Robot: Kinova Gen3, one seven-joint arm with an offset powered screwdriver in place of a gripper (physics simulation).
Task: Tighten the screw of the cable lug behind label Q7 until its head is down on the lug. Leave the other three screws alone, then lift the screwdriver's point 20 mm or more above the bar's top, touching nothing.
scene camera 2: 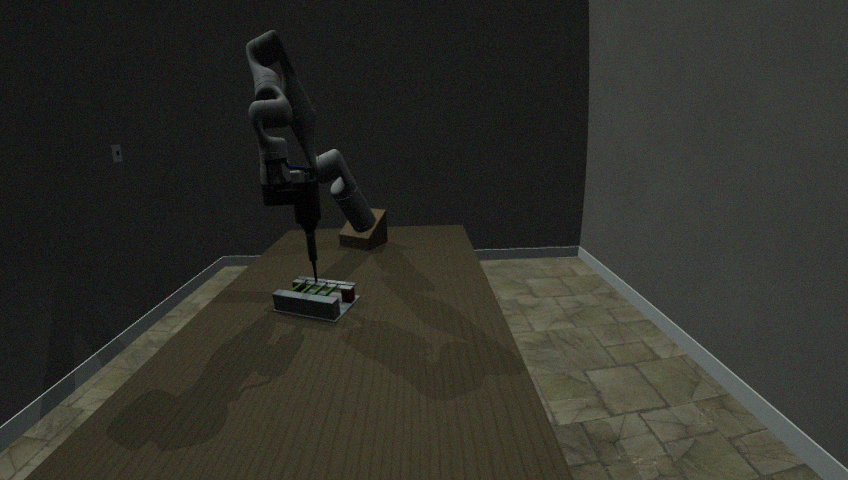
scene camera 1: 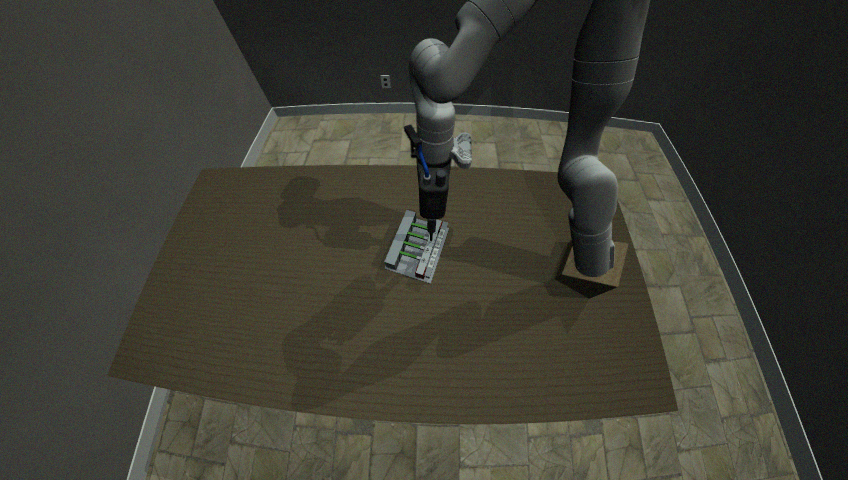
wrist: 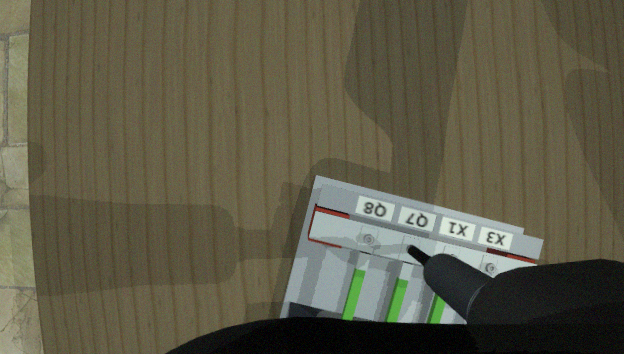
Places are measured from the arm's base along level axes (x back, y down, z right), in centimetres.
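Where they show: hand, tool point: [scene camera 2: 316, 282] [scene camera 1: 430, 240] [wrist: 410, 250]; arm's base, link origin: [scene camera 2: 364, 223] [scene camera 1: 592, 262].
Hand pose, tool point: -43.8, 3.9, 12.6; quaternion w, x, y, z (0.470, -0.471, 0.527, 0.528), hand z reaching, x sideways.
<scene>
Each offset is from my tool point to the centre of the thing, as dx, dy, dz. "spot": to the spot under its first point.
The black screwdriver [scene camera 1: 431, 239] [scene camera 2: 315, 280] [wrist: 411, 248] stands point down over the pale bar {spot: +2.4, +0.3, +5.7} [wrist: 327, 229]. In the wrist view its point is at the lug behind label Q7 {+2.1, +0.3, -0.8} [wrist: 417, 219] and covers that screw, so the head's height is hidden. Whether the point touches the screw cannot be told. The tool has no fingers to show open or shut. The Q8 screw {+1.4, +0.2, +3.0} [wrist: 368, 239] and the X3 screw {-2.4, +0.3, -5.9} [wrist: 490, 268] show as round heads. The X1 screw {-1.2, +0.2, -2.9} [wrist: 452, 255] is mostly hidden by the tool. A green cable {spot: -3.4, -0.5, +1.5} [wrist: 398, 300] runs to the Q7 lug.
A long grey block {spot: -9.0, -0.3, +0.6} [scene camera 1: 399, 240] [scene camera 2: 306, 303] stands parallel to the bar, with green cables between. Labels Q8 {+3.4, +0.3, +2.1} [wrist: 375, 209], X1 {spot: +0.9, +0.3, -3.8} [wrist: 457, 228] and X3 {spot: -0.4, +0.3, -6.7} [wrist: 495, 238] line the bar. The arm's wooden base block [scene camera 1: 615, 264] [scene camera 2: 355, 240] stands at the table's far end in scene camera 2.
</scene>
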